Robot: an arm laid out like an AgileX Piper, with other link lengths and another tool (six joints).
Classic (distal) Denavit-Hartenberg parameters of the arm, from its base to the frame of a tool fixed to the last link. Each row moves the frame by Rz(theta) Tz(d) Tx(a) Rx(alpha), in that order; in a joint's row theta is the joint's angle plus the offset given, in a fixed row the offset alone. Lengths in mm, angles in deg.
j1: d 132.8, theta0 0, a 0, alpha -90
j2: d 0, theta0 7.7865, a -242.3, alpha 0
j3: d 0, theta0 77.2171, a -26.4, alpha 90
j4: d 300.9, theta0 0, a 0, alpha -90
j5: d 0, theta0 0, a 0, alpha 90
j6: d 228.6, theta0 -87.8, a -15.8, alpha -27
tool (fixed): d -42.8, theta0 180, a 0, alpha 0
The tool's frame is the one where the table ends.
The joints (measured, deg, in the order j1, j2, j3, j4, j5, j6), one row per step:
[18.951 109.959 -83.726 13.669 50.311 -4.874]
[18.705 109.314 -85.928 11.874 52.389 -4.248]
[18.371 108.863 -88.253 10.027 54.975 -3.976]
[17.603 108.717 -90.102 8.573 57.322 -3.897]
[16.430 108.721 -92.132 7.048 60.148 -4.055]
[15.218 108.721 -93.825 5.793 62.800 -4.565]
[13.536 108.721 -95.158 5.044 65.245 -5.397]
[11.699 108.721 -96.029 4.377 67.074 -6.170]
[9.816 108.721 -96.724 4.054 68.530 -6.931]
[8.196 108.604 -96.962 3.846 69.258 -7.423]
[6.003 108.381 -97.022 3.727 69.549 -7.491]
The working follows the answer.
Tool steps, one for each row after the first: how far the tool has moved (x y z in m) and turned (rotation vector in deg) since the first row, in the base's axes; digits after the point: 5 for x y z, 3 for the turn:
[0.00486 -0.00395 0.01571 -1.026 -1.102 0.213]
[0.00835 -0.00936 0.03001 -2.412 -1.775 0.644]
[0.01153 -0.01820 0.03929 -3.739 -1.847 0.555]
[0.01478 -0.03093 0.04788 -5.355 -1.532 0.273]
[0.01669 -0.04384 0.05477 -6.882 -1.024 0.113]
[0.01831 -0.05951 0.05994 -8.055 -0.227 -0.370]
[0.01998 -0.07633 0.06298 -9.082 0.515 -1.171]
[0.02151 -0.09253 0.06556 -9.708 1.186 -2.126]
[0.02278 -0.10629 0.06711 -10.074 1.555 -3.173]
[0.02529 -0.12454 0.06895 -10.178 1.722 -5.266]

Tool pose at each row, in the base's axes (x y z in m, rotation vector in deg; rounded; the steps above come from the unrounded poses):
[0.44182 0.20250 0.09532 -97.902 -133.301 -0.390]
[0.44668 0.19854 0.11103 -98.559 -134.673 -0.100]
[0.45018 0.19313 0.12534 -98.959 -136.065 1.033]
[0.45336 0.18429 0.13461 -99.706 -136.545 2.530]
[0.45660 0.17156 0.14320 -100.656 -136.669 4.681]
[0.45852 0.15866 0.15009 -101.331 -136.699 6.927]
[0.46013 0.14299 0.15526 -102.100 -136.085 8.931]
[0.46180 0.12616 0.15831 -103.189 -135.163 10.651]
[0.46333 0.10997 0.16089 -104.301 -134.009 11.792]
[0.46460 0.09620 0.16243 -105.526 -132.906 12.345]
[0.46712 0.07796 0.16427 -107.924 -130.904 12.212]

